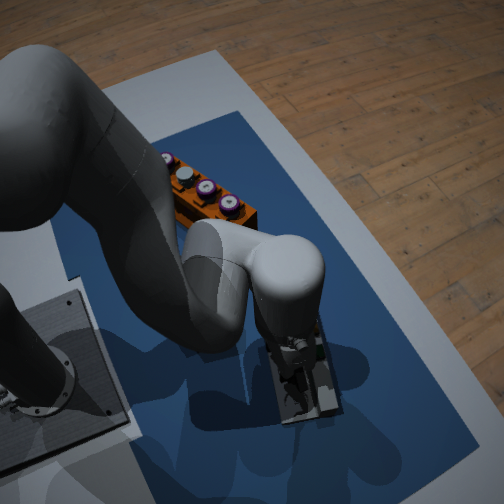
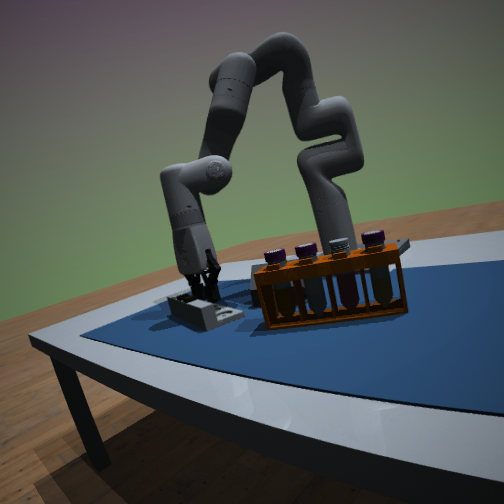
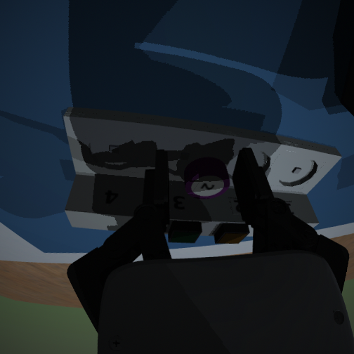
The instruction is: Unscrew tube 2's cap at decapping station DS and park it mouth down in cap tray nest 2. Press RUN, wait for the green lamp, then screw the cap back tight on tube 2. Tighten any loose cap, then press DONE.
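The grey cap tray (image 1: 327, 397) (image 2: 200, 314) (image 3: 309, 158) lies on the blue mat, with nests numbered along its front. A purple cap (image 3: 207, 162) sits in the nest marked 2. My gripper (image 1: 299, 382) (image 2: 202, 295) (image 3: 201, 163) hangs just over the tray. Its open fingers stand either side of the cap, apart from it. The orange tube rack (image 1: 200, 209) (image 2: 325, 267) holds several tubes. Three carry purple caps (image 1: 229, 202) (image 2: 373, 237); one shows a grey ridged top (image 1: 184, 173) (image 2: 339, 245).
A dark green block (image 3: 184, 232) and an orange block (image 3: 230, 233) sit on the tray's front edge. The arm's base plate (image 1: 75, 350) is at the table's near left. The arm's elbow hangs over the mat between rack and tray.
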